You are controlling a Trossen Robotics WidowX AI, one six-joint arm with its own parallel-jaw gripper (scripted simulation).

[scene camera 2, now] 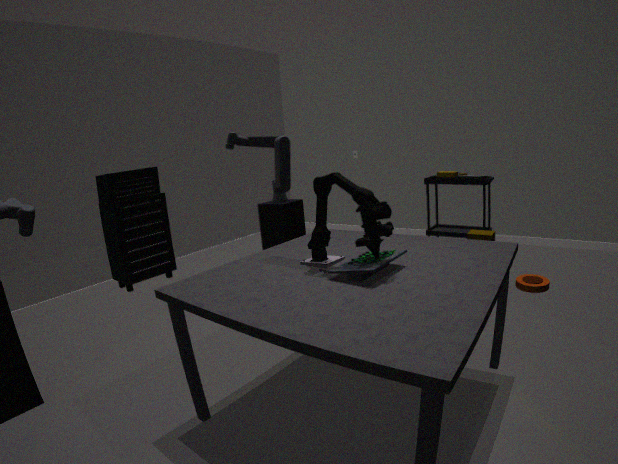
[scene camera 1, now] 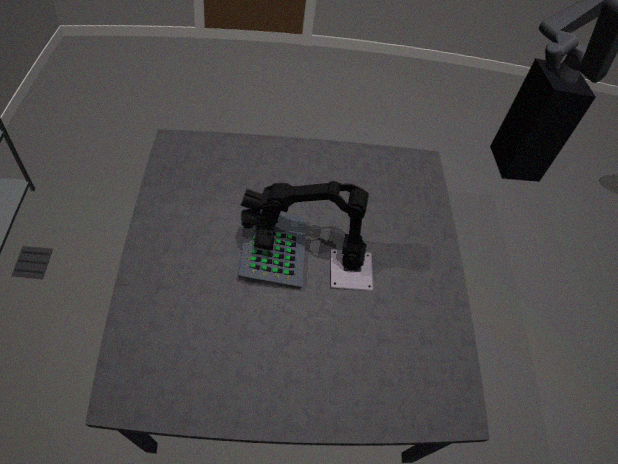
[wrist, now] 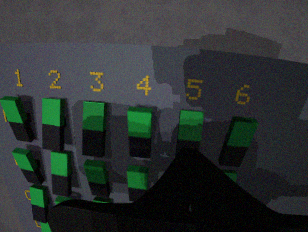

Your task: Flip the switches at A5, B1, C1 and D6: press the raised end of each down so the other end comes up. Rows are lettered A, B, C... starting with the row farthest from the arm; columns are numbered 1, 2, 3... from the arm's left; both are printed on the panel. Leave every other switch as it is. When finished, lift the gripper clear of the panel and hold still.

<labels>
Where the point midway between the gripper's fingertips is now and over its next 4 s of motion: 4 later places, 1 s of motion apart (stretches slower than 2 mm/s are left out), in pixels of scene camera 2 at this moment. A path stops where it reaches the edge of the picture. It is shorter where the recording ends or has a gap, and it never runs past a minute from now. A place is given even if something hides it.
My gripper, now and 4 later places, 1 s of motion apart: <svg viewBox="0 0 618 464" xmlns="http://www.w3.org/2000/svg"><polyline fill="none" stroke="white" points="377,257 378,242 386,246 386,250 386,251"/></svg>
</labels>
